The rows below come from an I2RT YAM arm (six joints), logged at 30 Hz.
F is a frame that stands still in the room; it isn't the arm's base.
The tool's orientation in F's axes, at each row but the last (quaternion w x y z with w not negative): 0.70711 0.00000 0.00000 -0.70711; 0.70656 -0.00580 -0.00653 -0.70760; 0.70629 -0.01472 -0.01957 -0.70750; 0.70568 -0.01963 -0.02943 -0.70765; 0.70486 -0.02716 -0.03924 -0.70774; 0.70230 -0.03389 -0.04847 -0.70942; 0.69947 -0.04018 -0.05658 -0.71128; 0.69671 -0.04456 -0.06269 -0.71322; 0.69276 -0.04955 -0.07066 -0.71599; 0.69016 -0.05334 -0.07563 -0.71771; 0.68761 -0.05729 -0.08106 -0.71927; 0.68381 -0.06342 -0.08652 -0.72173; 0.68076 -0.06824 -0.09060 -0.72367
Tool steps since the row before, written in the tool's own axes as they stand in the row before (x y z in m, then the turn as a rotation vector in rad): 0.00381 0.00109 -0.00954 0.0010 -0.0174 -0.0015; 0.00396 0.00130 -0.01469 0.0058 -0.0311 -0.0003; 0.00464 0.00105 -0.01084 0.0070 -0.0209 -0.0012; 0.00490 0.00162 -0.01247 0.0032 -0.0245 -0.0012; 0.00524 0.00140 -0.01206 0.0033 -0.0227 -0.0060; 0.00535 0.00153 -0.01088 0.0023 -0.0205 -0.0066; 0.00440 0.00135 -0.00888 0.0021 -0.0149 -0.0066; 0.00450 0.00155 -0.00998 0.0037 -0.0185 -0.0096; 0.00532 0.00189 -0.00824 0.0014 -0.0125 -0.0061; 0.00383 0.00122 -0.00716 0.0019 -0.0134 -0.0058; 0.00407 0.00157 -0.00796 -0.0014 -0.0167 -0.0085; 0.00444 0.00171 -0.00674 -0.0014 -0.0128 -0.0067; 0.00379 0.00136 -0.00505 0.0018 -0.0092 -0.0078
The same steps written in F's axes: 0.00109 -0.00381 -0.00954 -0.0174 -0.0010 -0.0015; 0.00131 -0.00422 -0.01462 -0.0311 -0.0058 -0.0002; 0.00112 -0.00516 -0.01059 -0.0209 -0.0070 -0.0010; 0.00178 -0.00576 -0.01208 -0.0245 -0.0032 -0.0013; 0.00158 -0.00635 -0.01149 -0.0226 -0.0038 -0.0061; 0.00169 -0.00659 -0.01015 -0.0204 -0.0029 -0.0067; 0.00146 -0.00559 -0.00816 -0.0148 -0.0028 -0.0066; 0.00167 -0.00599 -0.00914 -0.0184 -0.0047 -0.0094; 0.00192 -0.00670 -0.00716 -0.0124 -0.0020 -0.0062; 0.00126 -0.00511 -0.00630 -0.0133 -0.0024 -0.0058; 0.00160 -0.00561 -0.00695 -0.0164 0.0004 -0.0092; 0.00164 -0.00585 -0.00559 -0.0125 0.0006 -0.0073; 0.00124 -0.00490 -0.00403 -0.0091 -0.0030 -0.0076
